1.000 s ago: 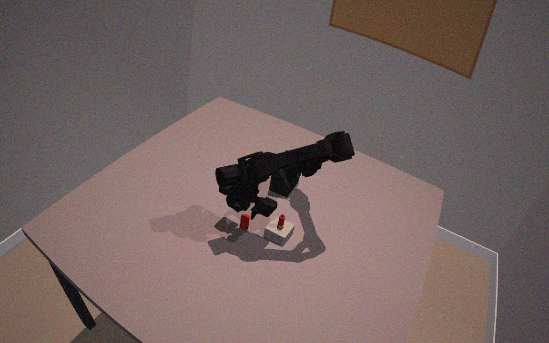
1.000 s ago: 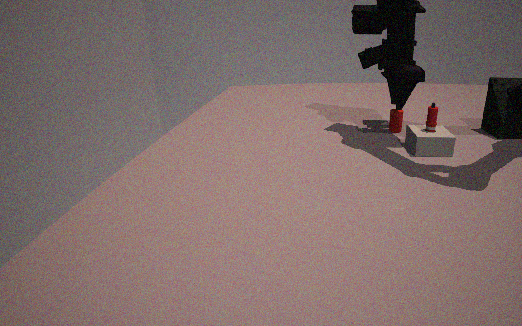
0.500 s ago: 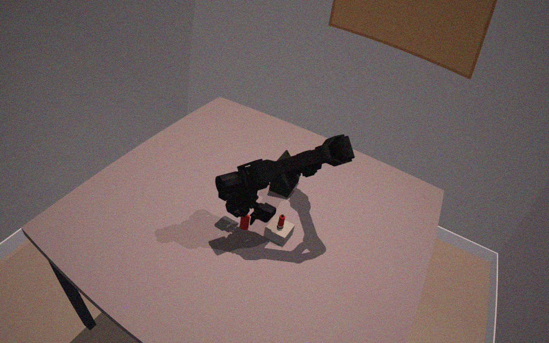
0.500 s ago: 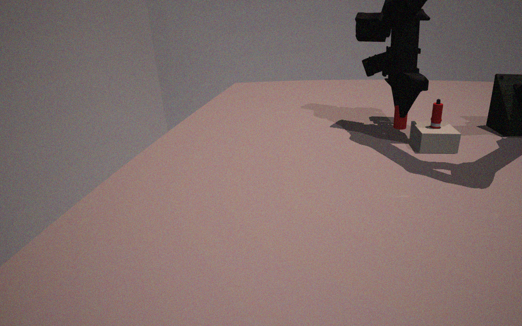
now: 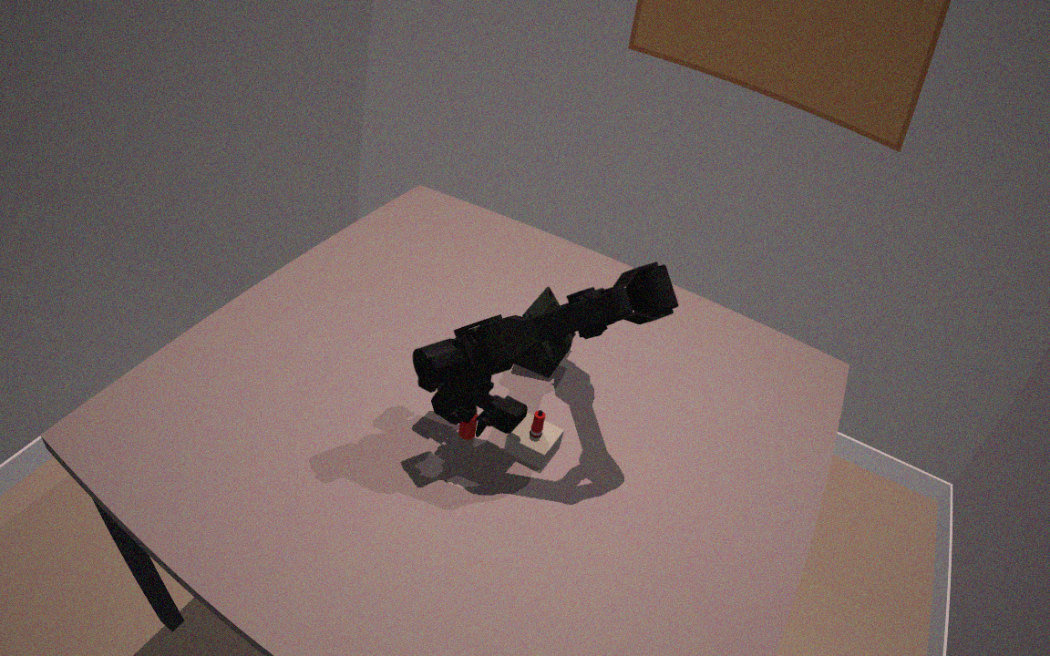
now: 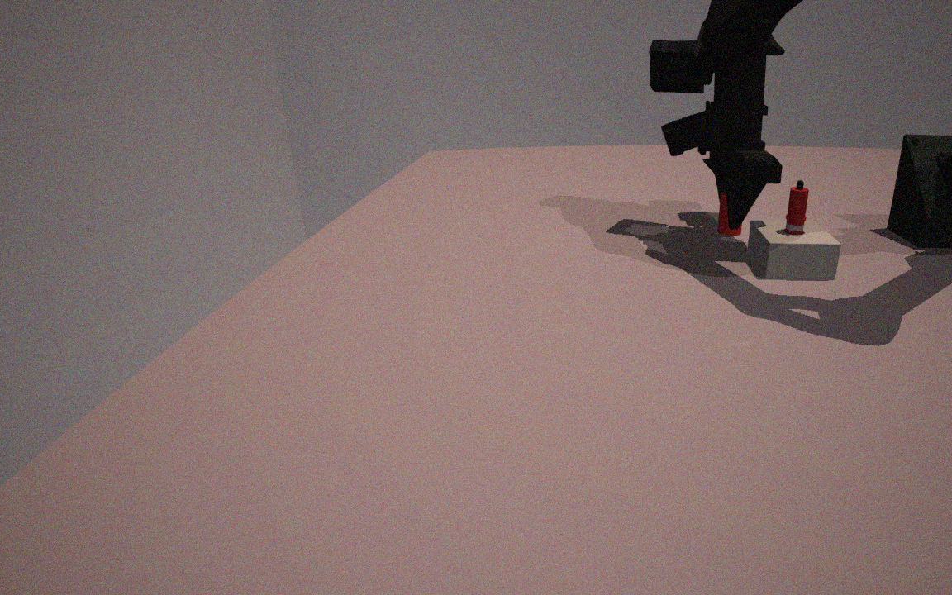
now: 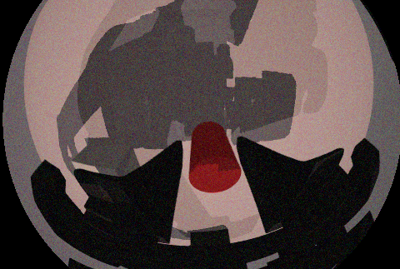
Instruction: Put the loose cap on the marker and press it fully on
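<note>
Right now my gripper tip is 3 cm past the red marker, 11 cm to the right of it and 6 cm below it. Round my gripper tip: holder block: 3 cm behind, 11 cm to the left, 1 cm above; then red cap: 1 cm above.
</note>
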